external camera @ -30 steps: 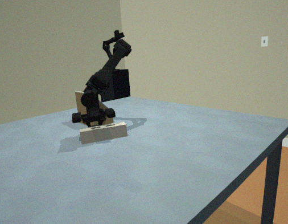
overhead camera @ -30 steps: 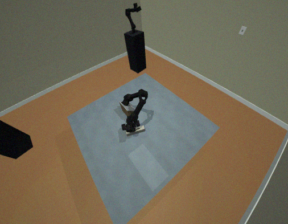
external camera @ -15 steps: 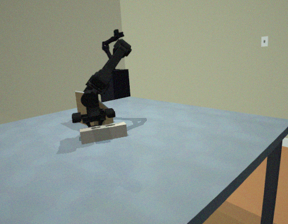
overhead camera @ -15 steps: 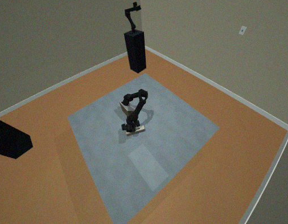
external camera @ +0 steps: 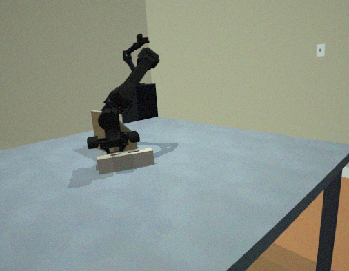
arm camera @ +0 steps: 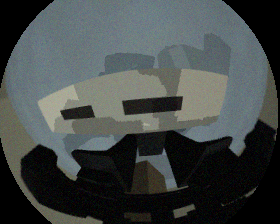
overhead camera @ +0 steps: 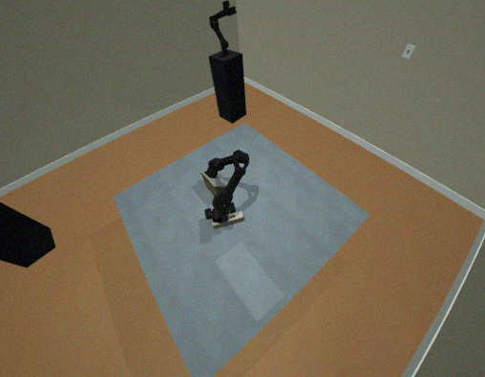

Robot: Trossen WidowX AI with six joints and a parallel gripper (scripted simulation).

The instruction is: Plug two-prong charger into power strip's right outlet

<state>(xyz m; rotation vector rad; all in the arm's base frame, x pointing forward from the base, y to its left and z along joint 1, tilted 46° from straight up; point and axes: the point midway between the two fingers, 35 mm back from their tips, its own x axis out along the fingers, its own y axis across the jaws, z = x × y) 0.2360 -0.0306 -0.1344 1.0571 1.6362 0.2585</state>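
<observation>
The two-prong charger lies 10 mm to the right of my gripper tip, 10 mm ahead of it and 10 mm above it.
</observation>
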